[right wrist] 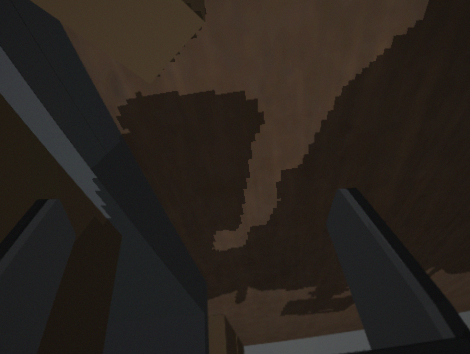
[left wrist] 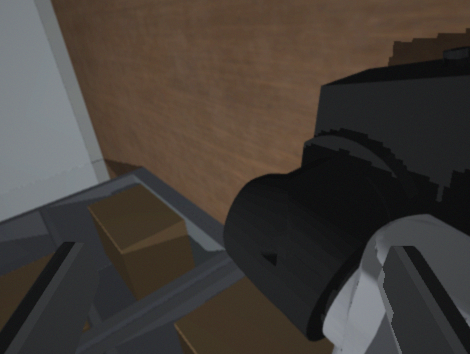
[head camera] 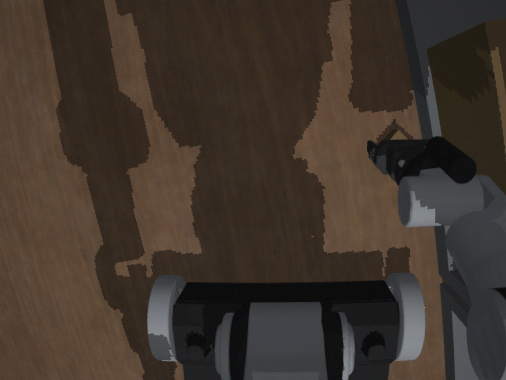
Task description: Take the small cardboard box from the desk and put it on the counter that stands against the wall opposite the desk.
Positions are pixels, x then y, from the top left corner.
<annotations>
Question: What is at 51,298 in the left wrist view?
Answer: My left gripper.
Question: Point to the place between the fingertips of my right gripper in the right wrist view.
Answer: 203,212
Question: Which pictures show my right gripper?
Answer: The right wrist view and the head camera view only.
</annotations>
